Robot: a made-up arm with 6 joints.
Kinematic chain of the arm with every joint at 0, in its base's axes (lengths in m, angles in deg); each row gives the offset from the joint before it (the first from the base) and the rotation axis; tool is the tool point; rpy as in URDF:
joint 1: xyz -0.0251 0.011 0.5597 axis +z
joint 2: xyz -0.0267 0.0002 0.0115 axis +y
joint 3: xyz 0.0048 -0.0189 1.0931 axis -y
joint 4: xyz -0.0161 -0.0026 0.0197 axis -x
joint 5: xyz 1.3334 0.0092 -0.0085 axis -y
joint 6: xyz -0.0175 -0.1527 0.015 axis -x
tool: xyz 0.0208 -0.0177 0.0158 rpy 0 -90 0
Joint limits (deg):
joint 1: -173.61..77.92
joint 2: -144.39..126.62
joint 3: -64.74..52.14
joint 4: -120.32..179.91
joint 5: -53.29..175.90
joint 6: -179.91..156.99
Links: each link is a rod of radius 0.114 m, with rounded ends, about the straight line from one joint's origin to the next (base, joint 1, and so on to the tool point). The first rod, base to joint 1, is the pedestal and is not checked.
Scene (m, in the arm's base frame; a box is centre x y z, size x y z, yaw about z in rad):
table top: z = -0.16
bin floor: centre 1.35 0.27 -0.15 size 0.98 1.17 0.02 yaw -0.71
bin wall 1: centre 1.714 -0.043 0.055 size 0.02 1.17 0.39 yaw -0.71
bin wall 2: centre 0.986 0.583 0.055 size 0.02 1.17 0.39 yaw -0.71
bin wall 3: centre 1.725 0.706 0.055 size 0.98 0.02 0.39 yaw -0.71
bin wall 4: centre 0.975 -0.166 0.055 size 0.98 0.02 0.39 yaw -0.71
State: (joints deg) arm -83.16 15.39 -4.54 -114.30 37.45 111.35
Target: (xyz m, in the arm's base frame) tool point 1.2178 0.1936 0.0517
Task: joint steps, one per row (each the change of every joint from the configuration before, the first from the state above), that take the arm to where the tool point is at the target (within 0.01 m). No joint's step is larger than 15 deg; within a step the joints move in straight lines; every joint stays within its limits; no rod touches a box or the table.
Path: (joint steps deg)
1: 13.58 0.78 -0.55 4.06 1.67 1.16
2: 13.57 0.79 -0.55 4.06 1.67 1.16
3: 13.58 0.78 -0.55 4.06 1.67 1.15
4: 13.58 0.78 -0.55 4.05 1.67 1.16
5: 11.97 10.28 -3.23 -7.41 -2.16 -1.28
6: 11.97 10.28 -3.24 -7.42 -2.16 -1.28
7: 11.96 10.28 -3.24 -7.42 -2.16 -1.28

